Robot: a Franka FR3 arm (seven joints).
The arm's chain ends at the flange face. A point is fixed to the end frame.
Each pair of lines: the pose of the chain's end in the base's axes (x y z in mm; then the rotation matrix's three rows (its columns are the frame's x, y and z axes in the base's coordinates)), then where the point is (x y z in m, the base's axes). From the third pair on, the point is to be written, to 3 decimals.
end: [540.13 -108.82 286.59], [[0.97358 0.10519 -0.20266], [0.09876 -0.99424 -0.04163], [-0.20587 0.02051 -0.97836]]
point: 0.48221 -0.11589 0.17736
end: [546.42 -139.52 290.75], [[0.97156 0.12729 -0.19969], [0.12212 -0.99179 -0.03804], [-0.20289 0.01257 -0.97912]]
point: 0.48890 -0.14698 0.18134
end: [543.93 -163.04 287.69], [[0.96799 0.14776 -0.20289], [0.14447 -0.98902 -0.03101], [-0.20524 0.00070 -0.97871]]
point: 0.486 -0.170 0.178
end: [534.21 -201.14 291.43], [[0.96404 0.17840 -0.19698], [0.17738 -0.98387 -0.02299], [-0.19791 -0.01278 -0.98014]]
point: 0.477 -0.209 0.182
